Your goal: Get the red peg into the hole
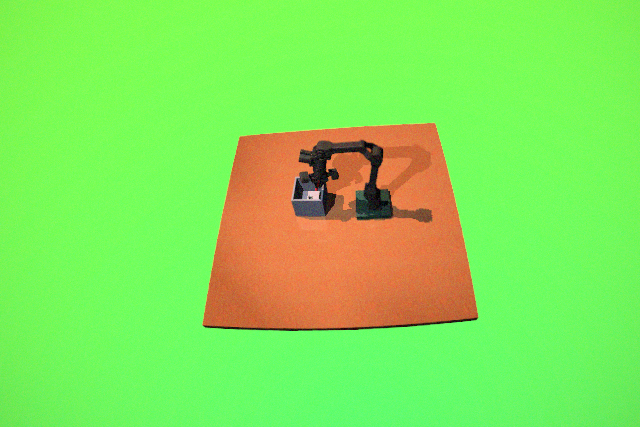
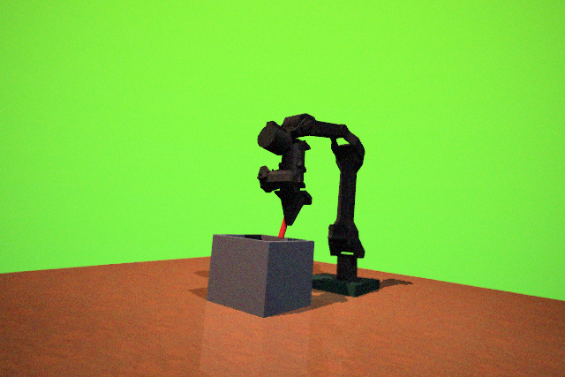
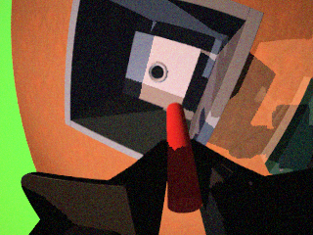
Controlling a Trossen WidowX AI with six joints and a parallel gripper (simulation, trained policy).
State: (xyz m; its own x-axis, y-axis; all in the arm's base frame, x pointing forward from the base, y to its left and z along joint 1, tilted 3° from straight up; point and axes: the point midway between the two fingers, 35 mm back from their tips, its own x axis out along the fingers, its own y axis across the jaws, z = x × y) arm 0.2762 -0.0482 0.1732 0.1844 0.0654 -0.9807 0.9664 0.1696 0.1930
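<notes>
Now: gripper tip 120 mm above the pale plate, 50 mm short of it and 30 mm to the left of it. The rest, counted from my gripper tip: red peg: 10 mm to the right, 10 mm above.
</notes>
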